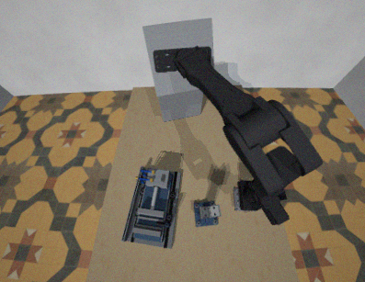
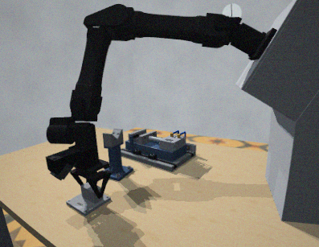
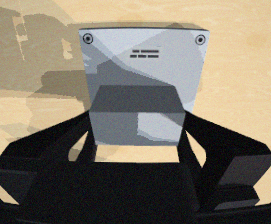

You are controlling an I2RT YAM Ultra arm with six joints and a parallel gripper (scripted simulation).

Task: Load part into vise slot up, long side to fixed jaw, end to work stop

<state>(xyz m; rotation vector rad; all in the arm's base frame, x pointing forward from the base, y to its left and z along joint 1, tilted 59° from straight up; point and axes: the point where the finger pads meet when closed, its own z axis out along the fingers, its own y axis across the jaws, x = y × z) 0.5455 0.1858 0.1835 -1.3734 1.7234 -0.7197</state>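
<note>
The infeed plate lies 2 cm to the left of my hand, 2 cm below it and 1 cm ahead of it. From my hand the other things lie so: V-block post: 16 cm to the right, 4 cm ahead, 3 cm above; part: right at my hand; work stop: 34 cm to the right, 6 cm ahead, 6 cm above.
</note>
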